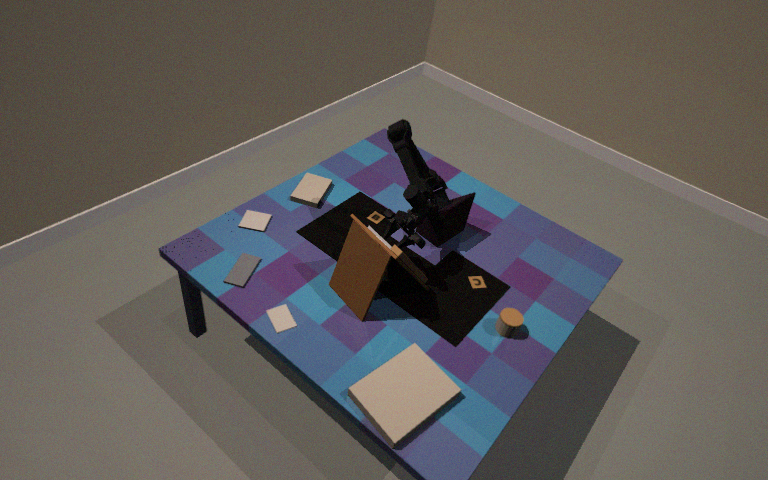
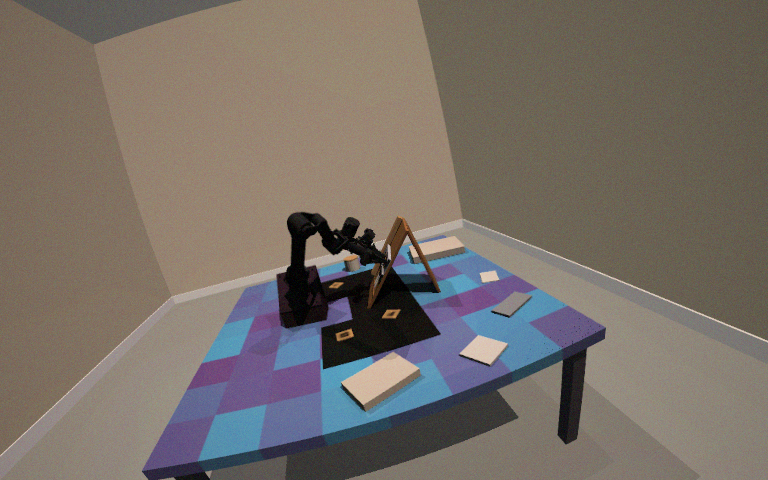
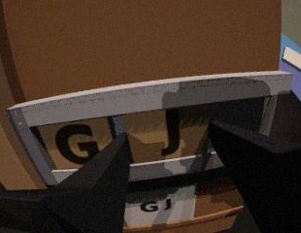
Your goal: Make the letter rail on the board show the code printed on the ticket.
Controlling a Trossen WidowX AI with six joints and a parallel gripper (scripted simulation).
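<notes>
The tan letter tile is 6 cm to the left of my gripper tip. From my gripper tip the other things lie so: large cream slab 41 cm to the left, 26 cm ahead, 14 cm below; then ticket 8 cm below, 5 cm behind, 2 cm to the left; then black mat 16 cm below, 16 cm behind, 3 cm to the right.
</notes>
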